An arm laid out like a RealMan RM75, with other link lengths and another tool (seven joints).
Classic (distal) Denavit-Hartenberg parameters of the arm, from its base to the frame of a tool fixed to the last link. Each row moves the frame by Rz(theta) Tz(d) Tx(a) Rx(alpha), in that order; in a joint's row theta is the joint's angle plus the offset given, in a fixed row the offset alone. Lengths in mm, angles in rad.
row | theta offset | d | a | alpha
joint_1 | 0 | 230.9 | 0 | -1.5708
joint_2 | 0 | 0 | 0 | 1.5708
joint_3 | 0 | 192 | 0 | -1.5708
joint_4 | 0 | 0 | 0 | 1.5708
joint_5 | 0 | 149.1 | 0 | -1.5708
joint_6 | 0 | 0 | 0 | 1.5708
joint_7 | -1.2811 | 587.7 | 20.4 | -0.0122
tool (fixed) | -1.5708 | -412.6 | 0 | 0
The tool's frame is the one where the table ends.
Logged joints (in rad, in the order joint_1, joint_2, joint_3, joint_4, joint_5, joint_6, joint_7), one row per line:
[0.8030 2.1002 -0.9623 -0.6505 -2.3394 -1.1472 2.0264]
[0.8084 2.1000 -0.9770 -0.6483 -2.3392 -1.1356 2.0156]
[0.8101 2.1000 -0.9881 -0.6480 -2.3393 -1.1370 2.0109]
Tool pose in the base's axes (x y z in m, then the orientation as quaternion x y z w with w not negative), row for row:
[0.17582 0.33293 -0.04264 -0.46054 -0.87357 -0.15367 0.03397]
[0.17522 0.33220 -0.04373 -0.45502 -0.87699 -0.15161 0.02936]
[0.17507 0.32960 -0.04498 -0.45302 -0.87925 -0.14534 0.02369]
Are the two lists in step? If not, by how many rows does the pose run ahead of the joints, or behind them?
The pose runs 1 row ahead of the joints: the pose in row i belongs to the joints in row i + 1.
